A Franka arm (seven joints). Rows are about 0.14 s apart.
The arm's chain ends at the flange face. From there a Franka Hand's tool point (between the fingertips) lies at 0.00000 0.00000 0.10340 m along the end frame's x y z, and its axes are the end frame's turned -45 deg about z.
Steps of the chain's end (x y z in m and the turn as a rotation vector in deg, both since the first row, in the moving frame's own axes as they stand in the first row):
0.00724, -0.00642, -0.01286, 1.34, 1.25, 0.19
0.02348, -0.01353, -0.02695, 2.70, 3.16, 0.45
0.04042, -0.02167, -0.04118, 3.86, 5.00, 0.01
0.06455, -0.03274, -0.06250, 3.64, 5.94, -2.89
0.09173, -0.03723, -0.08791, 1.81, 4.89, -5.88
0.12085, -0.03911, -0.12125, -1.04, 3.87, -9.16
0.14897, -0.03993, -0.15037, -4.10, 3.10, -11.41
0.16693, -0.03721, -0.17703, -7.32, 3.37, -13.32
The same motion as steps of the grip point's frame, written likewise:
0.01296, 0.00047, -0.01291, 0.06, 1.83, 0.19
0.03364, 0.00765, -0.02722, -0.33, 4.14, 0.45
0.05519, 0.01471, -0.04181, -0.81, 6.26, 0.01
0.08106, 0.02511, -0.06326, -1.63, 6.77, -2.89
0.09991, 0.04202, -0.08834, -2.18, 4.74, -5.88
0.11720, 0.06374, -0.12150, -3.47, 2.00, -9.16
0.13322, 0.08634, -0.15078, -5.09, -0.71, -11.41
0.14095, 0.10578, -0.17805, -7.56, -2.79, -13.32

